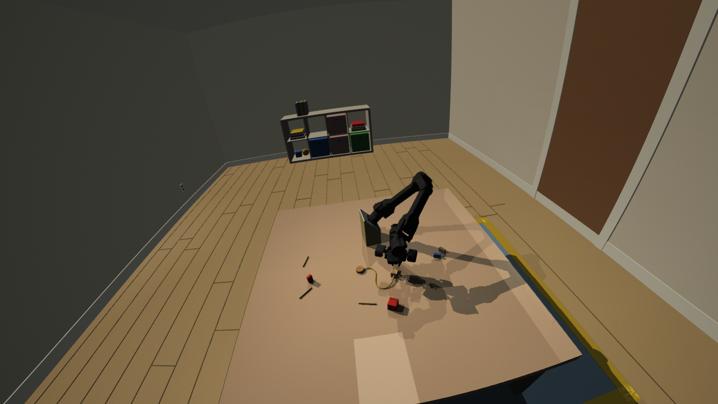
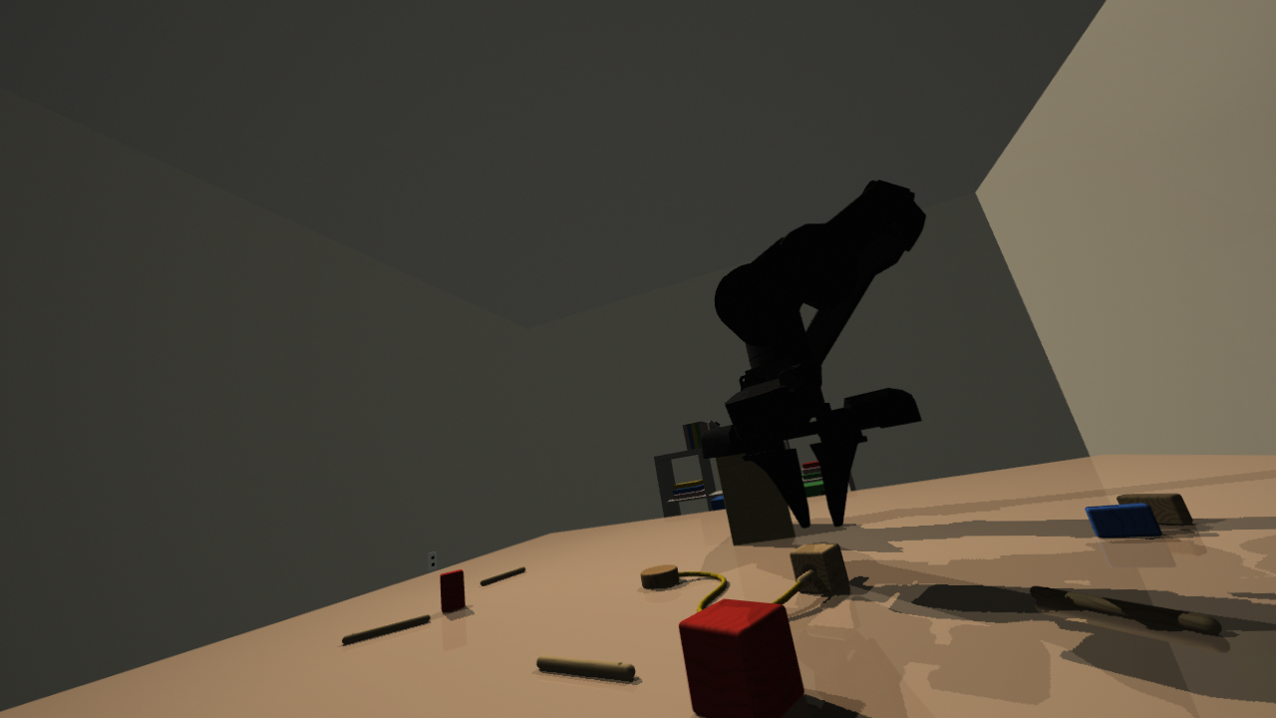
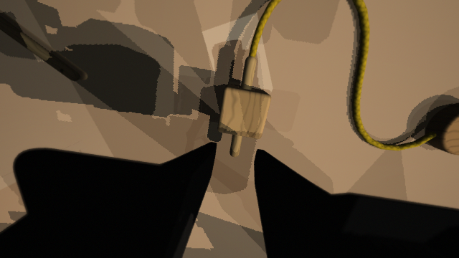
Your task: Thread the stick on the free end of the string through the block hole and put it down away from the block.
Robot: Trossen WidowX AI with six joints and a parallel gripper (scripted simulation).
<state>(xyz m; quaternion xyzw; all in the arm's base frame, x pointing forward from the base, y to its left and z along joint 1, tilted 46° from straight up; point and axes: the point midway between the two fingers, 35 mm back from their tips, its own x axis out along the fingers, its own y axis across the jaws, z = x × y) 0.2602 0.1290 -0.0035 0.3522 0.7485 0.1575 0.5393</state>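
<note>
The wooden block lies 3 cm below my gripper tip, 2 cm ahead of it and 1 cm to the right of it. Round my gripper tip: thin wooden stick (3 cm below, 3 cm ahead, 1 cm to the right); big red cube (19 cm ahead, 4 cm to the right, 2 cm below); round wooden button (17 cm to the right, 4 cm below, 3 cm behind).
</note>
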